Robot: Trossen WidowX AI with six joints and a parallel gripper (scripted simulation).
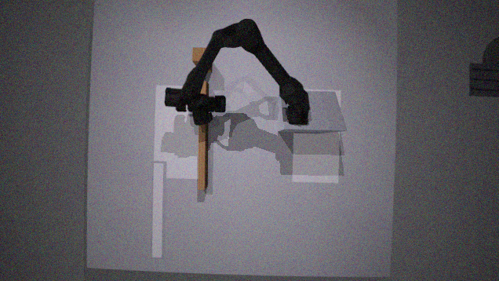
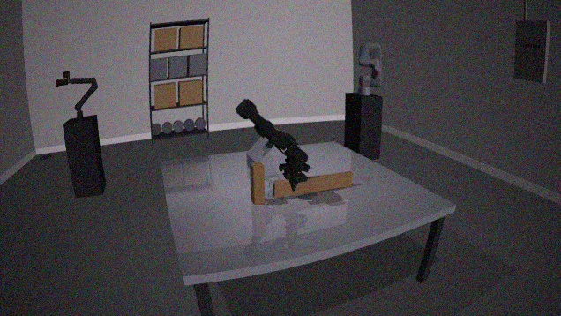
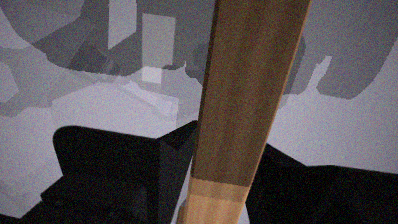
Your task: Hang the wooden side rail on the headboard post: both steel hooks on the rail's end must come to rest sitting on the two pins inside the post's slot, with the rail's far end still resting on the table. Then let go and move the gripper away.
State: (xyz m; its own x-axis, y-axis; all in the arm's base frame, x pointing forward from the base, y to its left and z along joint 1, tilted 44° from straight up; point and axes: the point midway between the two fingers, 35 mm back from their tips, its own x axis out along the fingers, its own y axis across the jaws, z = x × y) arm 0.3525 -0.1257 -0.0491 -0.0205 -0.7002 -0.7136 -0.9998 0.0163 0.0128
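The wooden headboard post is 170 mm to the right of my gripper tip and 50 mm above it.
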